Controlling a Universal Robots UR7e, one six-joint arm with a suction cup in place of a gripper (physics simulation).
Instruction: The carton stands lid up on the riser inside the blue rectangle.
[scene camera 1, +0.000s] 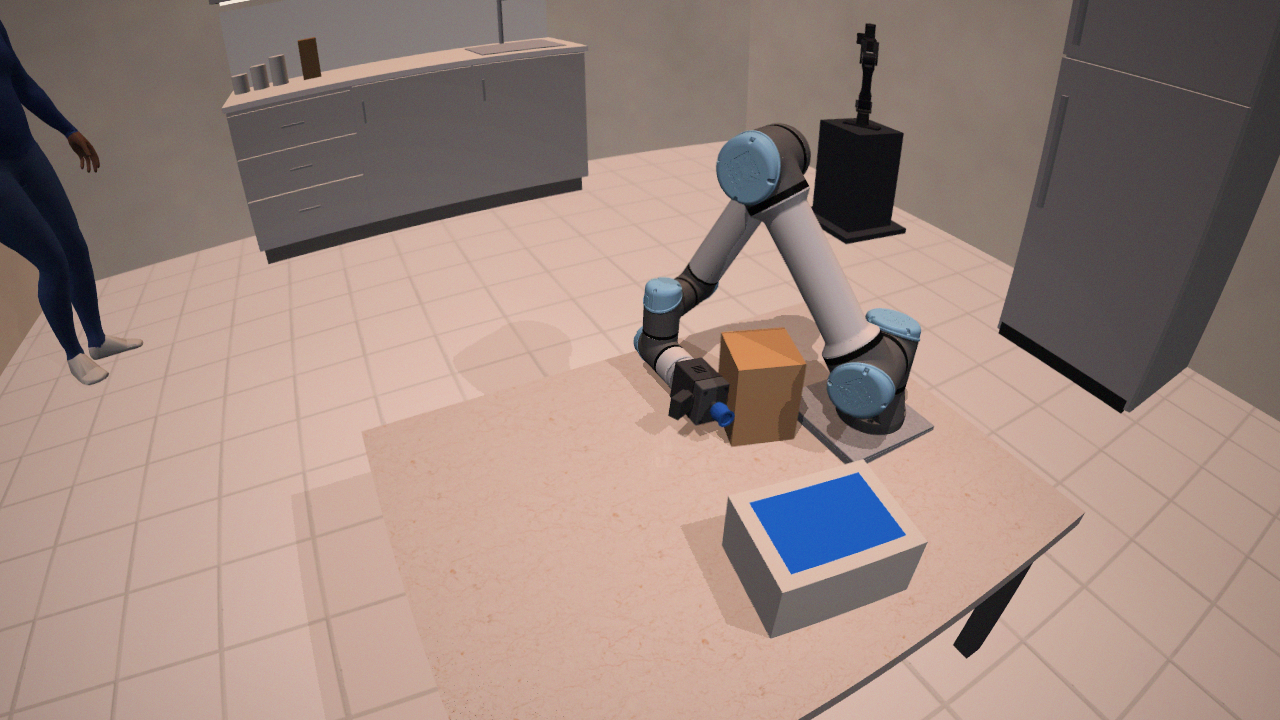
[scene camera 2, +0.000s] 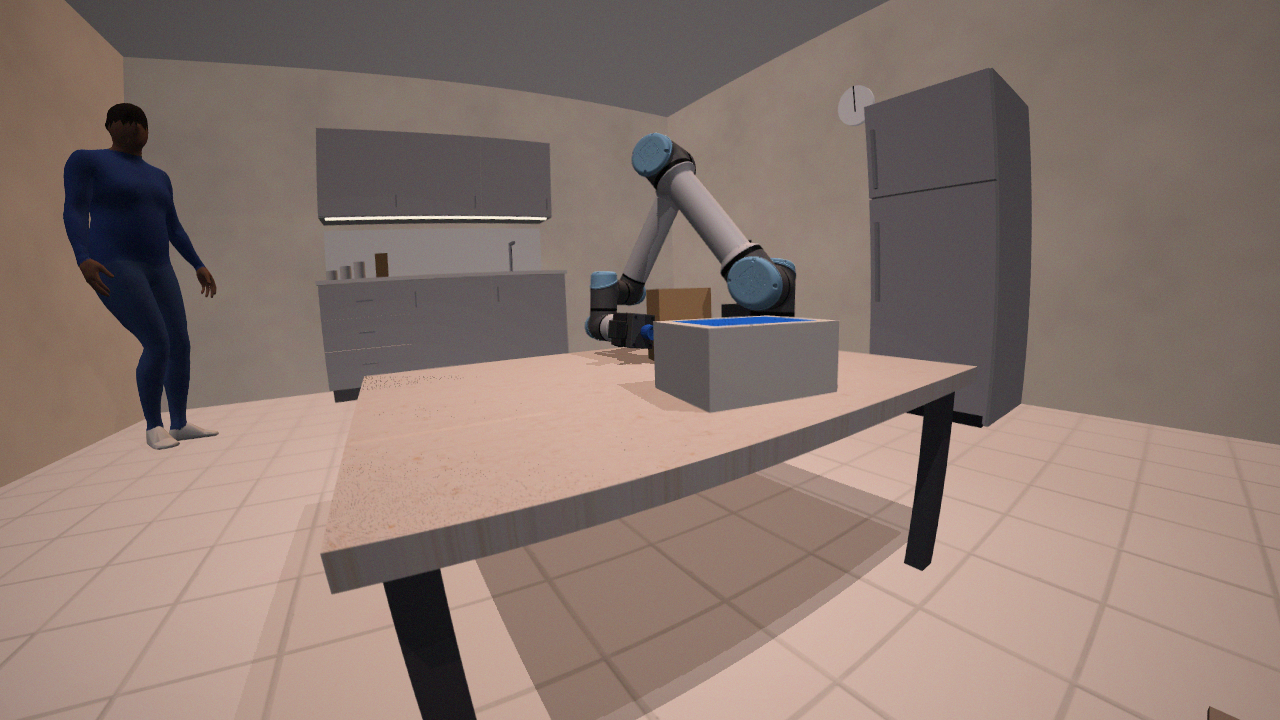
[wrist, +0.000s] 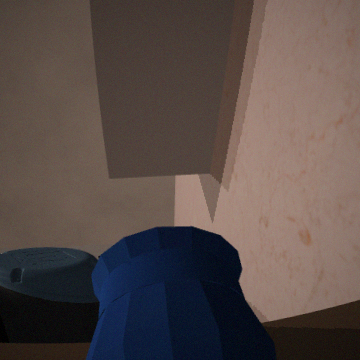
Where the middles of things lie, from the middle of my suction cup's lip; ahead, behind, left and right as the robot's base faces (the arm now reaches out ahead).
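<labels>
The grey riser (scene camera 2: 717, 364) is 330 mm to the left of my suction cup, 10 mm ahead of it and 20 mm below it. As for the brown carton (scene camera 1: 766, 372), my suction cup is 10 mm lower than that carton and 40 mm to the left of it, and it is also 100 mm beyond it.
</labels>
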